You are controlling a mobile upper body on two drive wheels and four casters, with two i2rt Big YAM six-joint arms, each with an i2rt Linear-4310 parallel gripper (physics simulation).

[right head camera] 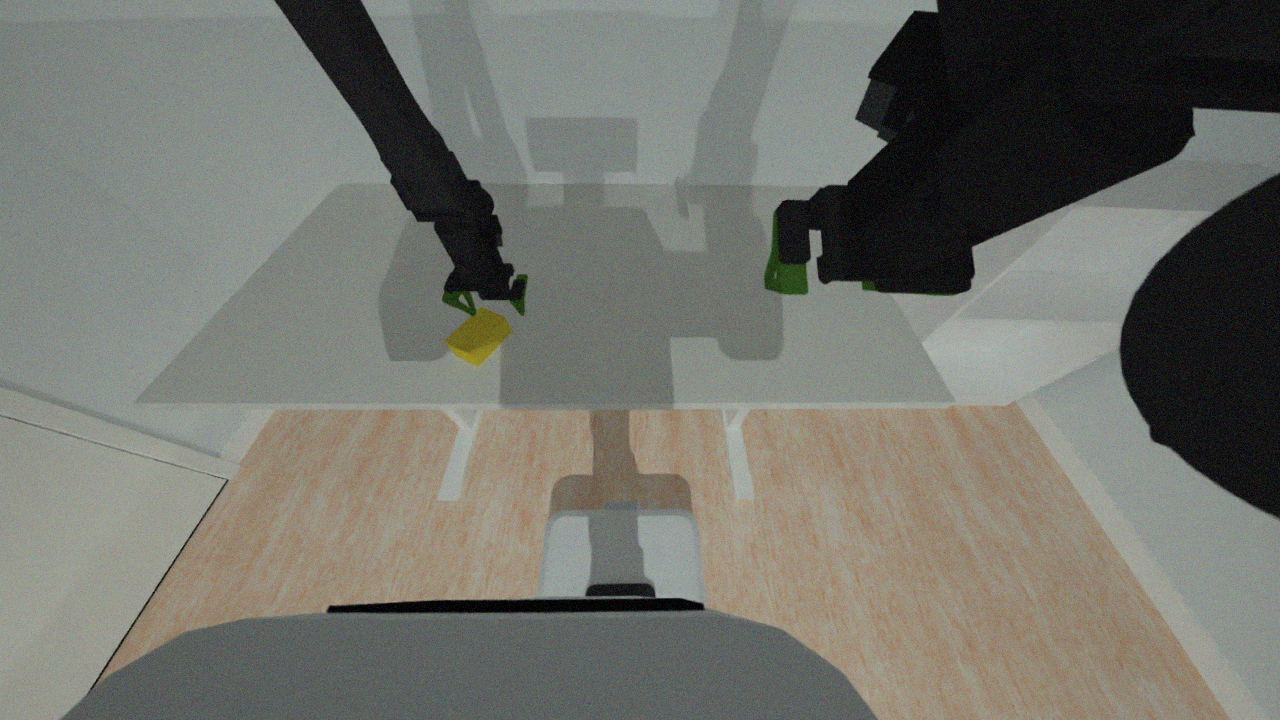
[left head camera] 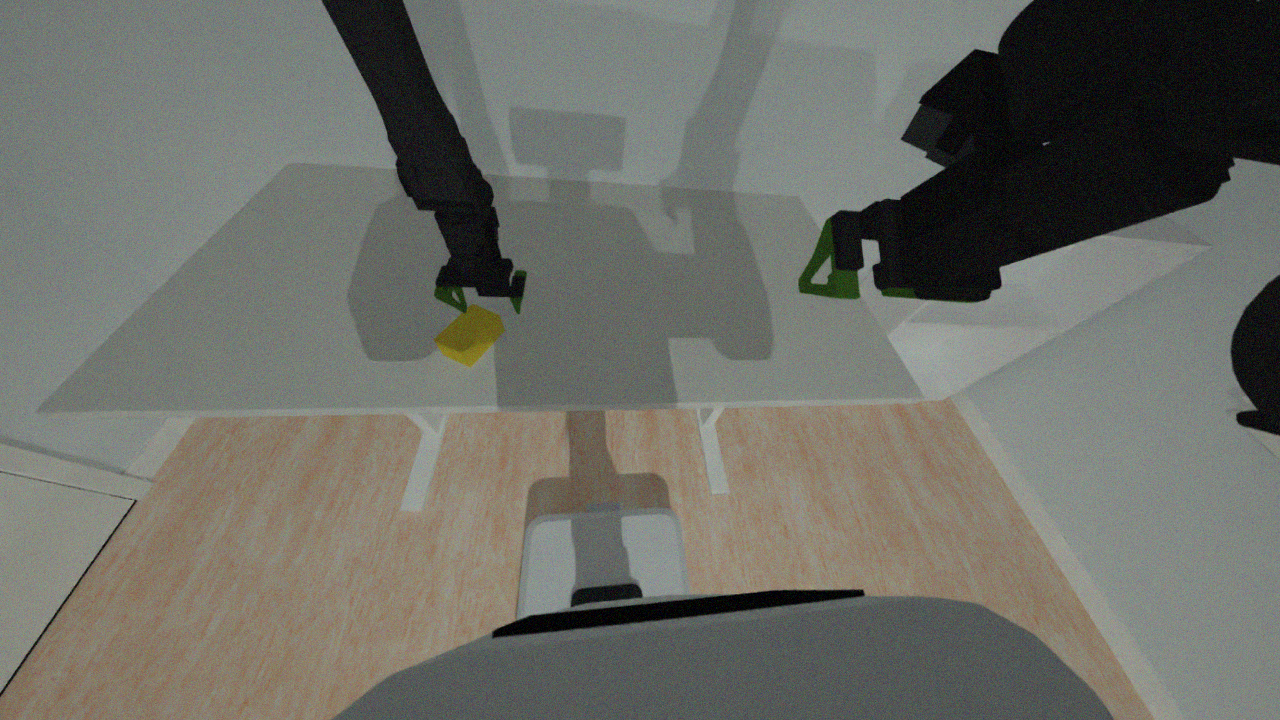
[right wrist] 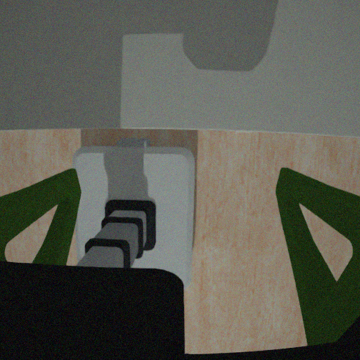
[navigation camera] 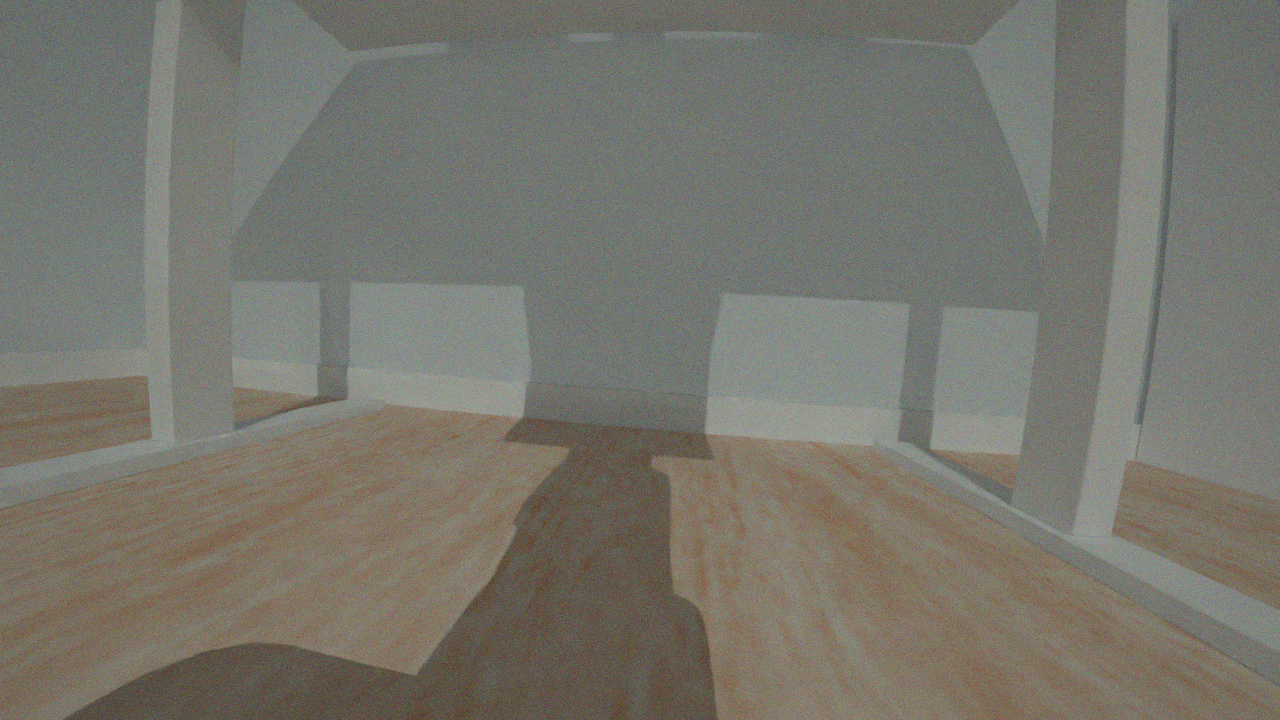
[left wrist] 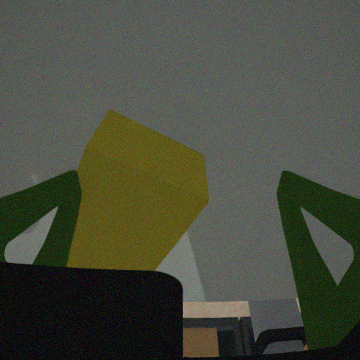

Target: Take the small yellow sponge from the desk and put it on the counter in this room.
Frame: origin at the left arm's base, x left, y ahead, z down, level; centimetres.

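Where they show: left gripper, between the fingertips: (right head camera: 499, 313) (left head camera: 492, 311); right gripper, between the fingertips: (right head camera: 815, 282) (left head camera: 842, 287).
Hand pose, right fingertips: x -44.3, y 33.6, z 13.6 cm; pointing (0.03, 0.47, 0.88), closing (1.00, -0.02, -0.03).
After its pixels a point has its place.
The small yellow sponge (left head camera: 470, 334) {x 3.0, y 49.4, z 41.4 cm} (right head camera: 478, 336) {x 2.7, y 49.2, z 41.4 cm} (left wrist: 137, 200) lies on the grey desk (left head camera: 223, 358) {x 44.7, y 47.4, z 46.0 cm} (right head camera: 268, 358) {x 45.9, y 47.4, z 46.0 cm}, left of its middle and near its front edge. My left gripper (left head camera: 490, 308) {x 0.1, y 55.0, z 41.5 cm} (right head camera: 498, 311) {x 0.1, y 55.0, z 41.5 cm} (left wrist: 178, 181) is open beside the sponge. In the left wrist view the sponge shows between the fingertips, close to the left finger, its lower part hidden by the black gripper body. My right gripper (right wrist: 177, 179) is open and empty, over the right part of the desk in the head views. No counter can be made out for certain.
White desk legs (left head camera: 420, 465) (right head camera: 456, 465) (navigation camera: 1074, 268) {x -70.6, y 75.3, z 107.3 cm} stand on the wooden floor (left head camera: 313, 501) {x 89.2, y 45.9, z 141.0 cm} (navigation camera: 805, 555) {x -38.7, y 69.2, z 141.0 cm}. A wall (navigation camera: 626, 179) {x -10.1, y 116.6, z 82.0 cm} is behind the desk. A pale panel (left head camera: 53, 537) {x 150.7, y 34.5, z 126.1 cm} (right head camera: 89, 519) {x 150.9, y 27.6, z 109.0 cm} is at the lower left. My wheeled base (left head camera: 546, 555) {x -3.9, y 20.0, z 115.0 cm} is before the desk.
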